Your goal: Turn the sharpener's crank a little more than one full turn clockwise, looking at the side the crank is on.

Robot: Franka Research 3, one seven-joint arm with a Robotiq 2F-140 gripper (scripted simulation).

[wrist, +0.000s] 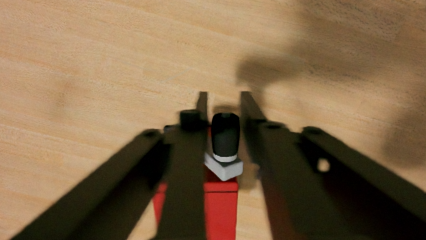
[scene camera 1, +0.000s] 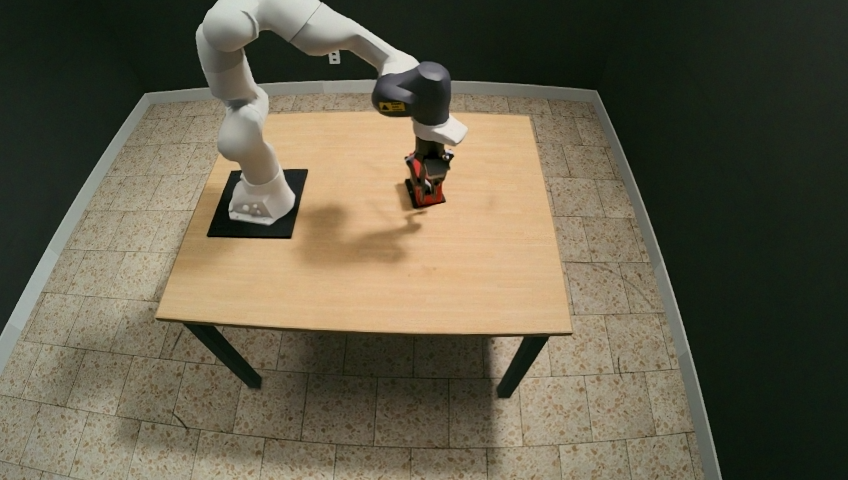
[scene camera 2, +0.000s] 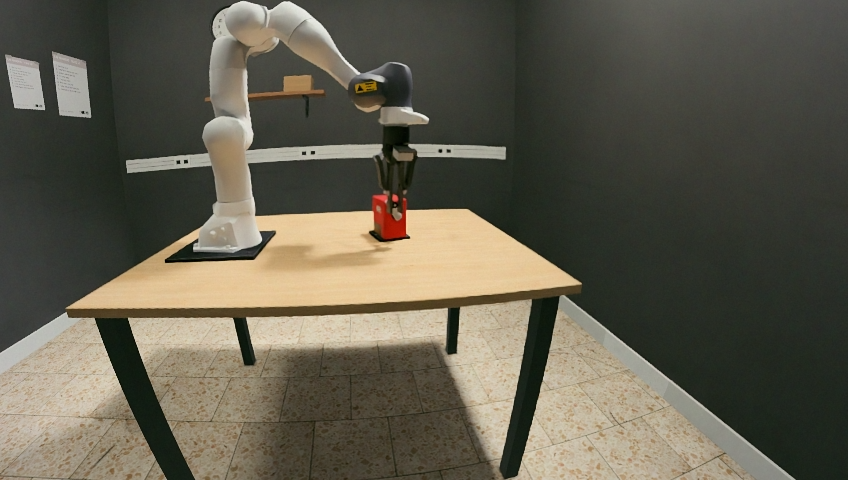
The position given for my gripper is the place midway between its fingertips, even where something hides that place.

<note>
In view: my gripper (scene camera 2: 395, 212) and a crank (wrist: 220, 155).
My gripper also shows in the wrist view (wrist: 223, 106) and in scene camera 1 (scene camera 1: 427, 198).
</note>
